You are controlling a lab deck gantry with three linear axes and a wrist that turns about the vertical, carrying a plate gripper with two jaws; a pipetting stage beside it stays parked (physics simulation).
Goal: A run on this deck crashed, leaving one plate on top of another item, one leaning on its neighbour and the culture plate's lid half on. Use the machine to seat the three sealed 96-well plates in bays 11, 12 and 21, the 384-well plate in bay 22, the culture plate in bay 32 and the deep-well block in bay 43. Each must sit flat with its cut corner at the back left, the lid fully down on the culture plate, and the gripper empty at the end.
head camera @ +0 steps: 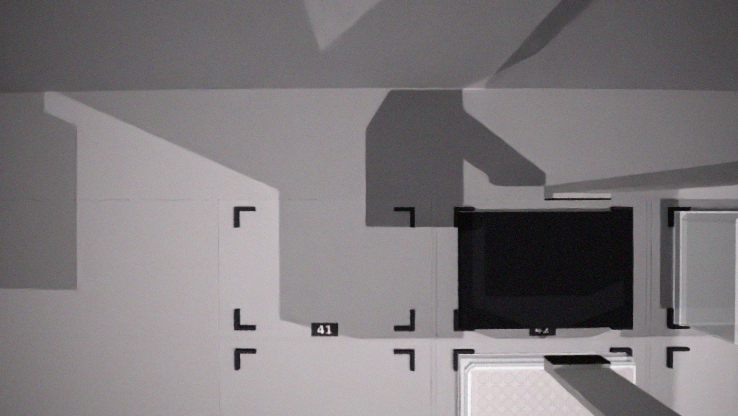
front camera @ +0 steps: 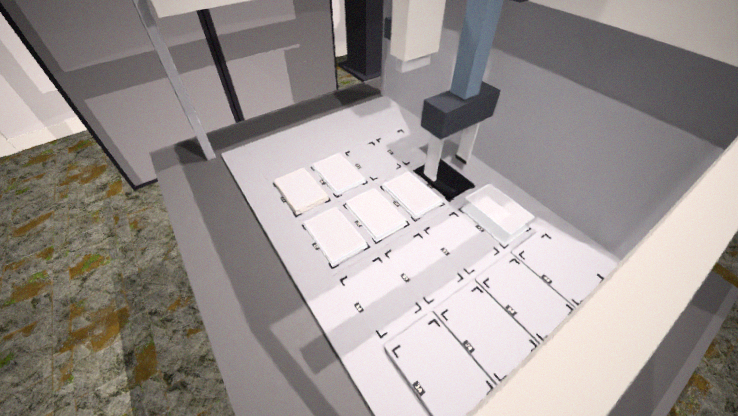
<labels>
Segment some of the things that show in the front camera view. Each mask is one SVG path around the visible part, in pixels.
My gripper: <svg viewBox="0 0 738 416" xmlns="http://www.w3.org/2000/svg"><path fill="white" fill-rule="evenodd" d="M501 90L482 81L479 94L465 100L453 94L450 90L424 100L420 126L430 132L424 174L433 182L437 180L436 175L444 138L463 130L455 158L465 165L468 164L480 122L493 116Z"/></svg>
A deep-well block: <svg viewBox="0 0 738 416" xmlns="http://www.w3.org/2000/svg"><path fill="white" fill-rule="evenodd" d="M488 184L467 196L460 210L505 247L530 228L529 226L535 216L492 184Z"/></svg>
</labels>
